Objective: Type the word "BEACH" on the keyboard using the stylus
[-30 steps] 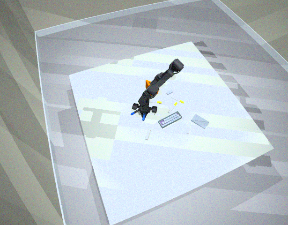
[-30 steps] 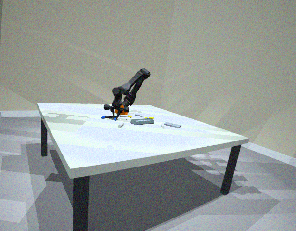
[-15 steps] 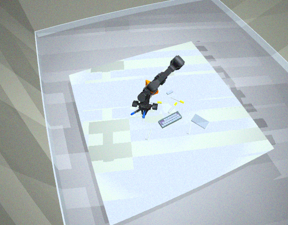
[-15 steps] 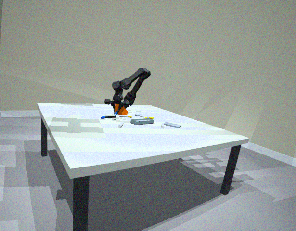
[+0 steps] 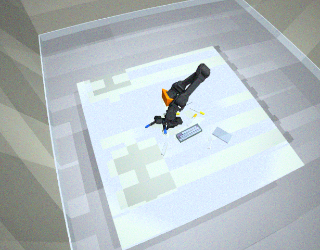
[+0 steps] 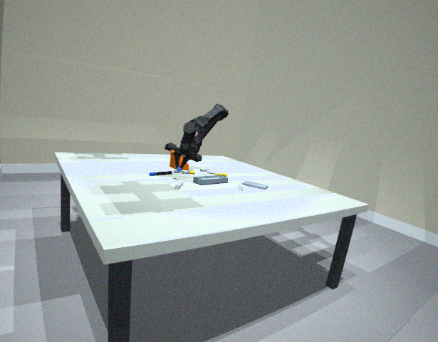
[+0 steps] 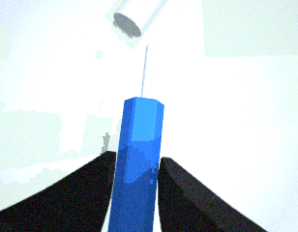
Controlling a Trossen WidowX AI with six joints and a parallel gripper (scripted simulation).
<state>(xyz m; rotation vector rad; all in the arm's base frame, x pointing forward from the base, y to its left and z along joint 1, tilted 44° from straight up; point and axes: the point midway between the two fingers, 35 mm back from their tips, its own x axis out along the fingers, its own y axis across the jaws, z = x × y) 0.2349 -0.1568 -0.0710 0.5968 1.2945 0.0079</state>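
Now: the blue stylus 10 mm ahead of my gripper tip. From my gripper tip the other things lie so: grey flat pad 360 mm to the left, 200 mm ahead, 50 mm below.
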